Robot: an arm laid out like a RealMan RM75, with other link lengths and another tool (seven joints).
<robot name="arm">
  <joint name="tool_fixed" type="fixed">
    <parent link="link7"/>
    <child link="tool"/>
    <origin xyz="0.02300 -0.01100 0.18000" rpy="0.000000 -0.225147 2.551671"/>
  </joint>
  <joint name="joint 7" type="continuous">
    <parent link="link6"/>
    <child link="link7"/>
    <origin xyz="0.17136 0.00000 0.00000" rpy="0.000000 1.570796 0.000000"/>
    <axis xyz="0 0 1"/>
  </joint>
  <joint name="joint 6" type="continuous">
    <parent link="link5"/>
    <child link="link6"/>
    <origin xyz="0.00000 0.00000 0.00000" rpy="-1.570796 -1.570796 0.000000"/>
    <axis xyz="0 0 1"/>
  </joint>
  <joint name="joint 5" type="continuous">
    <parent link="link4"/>
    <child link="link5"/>
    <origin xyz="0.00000 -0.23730 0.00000" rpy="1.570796 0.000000 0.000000"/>
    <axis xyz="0 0 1"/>
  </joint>
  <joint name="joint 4" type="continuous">
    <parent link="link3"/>
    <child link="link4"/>
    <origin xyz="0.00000 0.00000 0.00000" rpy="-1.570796 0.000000 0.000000"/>
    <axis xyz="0 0 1"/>
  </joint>
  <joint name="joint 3" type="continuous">
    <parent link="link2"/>
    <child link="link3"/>
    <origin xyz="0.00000 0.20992 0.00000" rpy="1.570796 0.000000 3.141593"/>
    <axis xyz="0 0 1"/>
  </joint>
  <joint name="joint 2" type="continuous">
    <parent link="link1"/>
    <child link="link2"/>
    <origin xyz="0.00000 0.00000 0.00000" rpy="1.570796 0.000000 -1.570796"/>
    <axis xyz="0 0 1"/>
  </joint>
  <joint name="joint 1" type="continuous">
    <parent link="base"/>
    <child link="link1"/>
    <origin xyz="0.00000 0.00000 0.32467" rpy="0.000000 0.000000 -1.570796"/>
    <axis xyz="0 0 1"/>
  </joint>
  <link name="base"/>
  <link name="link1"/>
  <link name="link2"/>
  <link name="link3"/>
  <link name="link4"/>
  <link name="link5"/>
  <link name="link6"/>
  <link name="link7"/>
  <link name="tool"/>
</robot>
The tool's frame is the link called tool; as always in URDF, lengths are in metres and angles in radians. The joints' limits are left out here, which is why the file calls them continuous.
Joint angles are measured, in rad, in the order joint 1, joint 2, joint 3, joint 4, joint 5, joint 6, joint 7. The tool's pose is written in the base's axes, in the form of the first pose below.
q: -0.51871, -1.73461, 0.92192, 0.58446, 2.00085, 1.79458, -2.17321
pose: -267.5 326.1 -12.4 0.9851 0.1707 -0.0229 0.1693 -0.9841 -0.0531
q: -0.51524, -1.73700, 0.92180, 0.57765, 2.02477, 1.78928, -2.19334
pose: -276.0 320.1 -15.3 0.9782 0.2038 -0.0410 0.2022 -0.9785 -0.0400
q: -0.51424, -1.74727, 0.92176, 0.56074, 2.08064, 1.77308, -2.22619
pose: -292.8 307.8 -23.7 0.9623 0.2591 -0.0831 0.2588 -0.9658 -0.0142
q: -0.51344, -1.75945, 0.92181, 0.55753, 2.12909, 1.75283, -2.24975
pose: -307.1 300.5 -30.0 0.9482 0.2921 -0.1246 0.2939 -0.9558 -0.0044
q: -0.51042, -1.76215, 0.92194, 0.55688, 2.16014, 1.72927, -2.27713
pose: -320.6 298.7 -31.3 0.9317 0.3271 -0.1580 0.3292 -0.9442 -0.0131
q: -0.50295, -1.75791, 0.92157, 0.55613, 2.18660, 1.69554, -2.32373
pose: -338.2 300.0 -29.0 0.9028 0.3848 -0.1920 0.3846 -0.9222 -0.0398
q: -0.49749, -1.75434, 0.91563, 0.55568, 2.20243, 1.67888, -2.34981
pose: -348.0 300.8 -26.4 0.8841 0.4192 -0.2065 0.4166 -0.9072 -0.0581
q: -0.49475, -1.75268, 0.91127, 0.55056, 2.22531, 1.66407, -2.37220
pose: -358.3 298.6 -25.3 0.8645 0.4490 -0.2257 0.4456 -0.8926 -0.0691
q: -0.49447, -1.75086, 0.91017, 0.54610, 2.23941, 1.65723, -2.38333
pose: -364.1 296.5 -24.5 0.8535 0.4634 -0.2384 0.4600 -0.8849 -0.0730
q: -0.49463, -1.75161, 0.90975, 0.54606, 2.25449, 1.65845, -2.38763
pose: -367.6 292.8 -24.5 0.8479 0.4666 -0.2515 0.4652 -0.8825 -0.0690
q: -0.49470, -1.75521, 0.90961, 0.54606, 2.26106, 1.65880, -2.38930
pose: -368.2 290.7 -26.0 0.8463 0.4675 -0.2556 0.4674 -0.8817 -0.0648
